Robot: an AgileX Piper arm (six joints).
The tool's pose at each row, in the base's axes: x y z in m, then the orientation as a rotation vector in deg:
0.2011, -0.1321, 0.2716, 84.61, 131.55, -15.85
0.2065, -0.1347, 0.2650, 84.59, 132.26, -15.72
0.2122, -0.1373, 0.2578, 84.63, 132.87, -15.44
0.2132, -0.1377, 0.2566, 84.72, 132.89, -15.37
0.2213, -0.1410, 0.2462, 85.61, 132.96, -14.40
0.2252, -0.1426, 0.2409, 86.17, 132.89, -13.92
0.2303, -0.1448, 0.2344, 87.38, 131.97, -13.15
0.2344, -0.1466, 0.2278, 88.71, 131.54, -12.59
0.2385, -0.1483, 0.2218, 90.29, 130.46, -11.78
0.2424, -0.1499, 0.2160, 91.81, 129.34, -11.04
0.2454, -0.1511, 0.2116, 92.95, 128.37, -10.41
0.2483, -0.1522, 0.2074, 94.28, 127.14, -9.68
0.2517, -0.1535, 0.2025, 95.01, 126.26, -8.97
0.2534, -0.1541, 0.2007, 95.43, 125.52, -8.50
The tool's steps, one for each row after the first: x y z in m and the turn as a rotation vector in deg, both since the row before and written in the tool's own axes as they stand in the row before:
-0.0013, 0.0035, 0.0081, 0.14, 0.56, -0.31
-0.0013, 0.0037, 0.0087, 0.03, 0.56, -0.21
-0.0002, 0.0007, 0.0014, 0.00, 0.08, 0.05
-0.0015, 0.0055, 0.0123, -0.25, 0.76, 0.59
-0.0007, 0.0026, 0.0062, -0.11, 0.35, 0.40
-0.0012, 0.0034, 0.0078, -0.32, 0.12, 1.17
-0.0004, 0.0026, 0.0075, 0.03, 0.48, 0.98
-0.0006, 0.0027, 0.0069, -0.23, 0.22, 1.44
-0.0004, 0.0025, 0.0067, -0.22, 0.16, 1.41
-0.0003, 0.0020, 0.0051, -0.25, 0.07, 1.13
-0.0002, 0.0019, 0.0049, -0.31, 0.02, 1.36
-0.0002, 0.0022, 0.0057, -0.42, -0.01, 0.88
-0.0003, 0.0012, 0.0022, -0.36, -0.14, 0.63

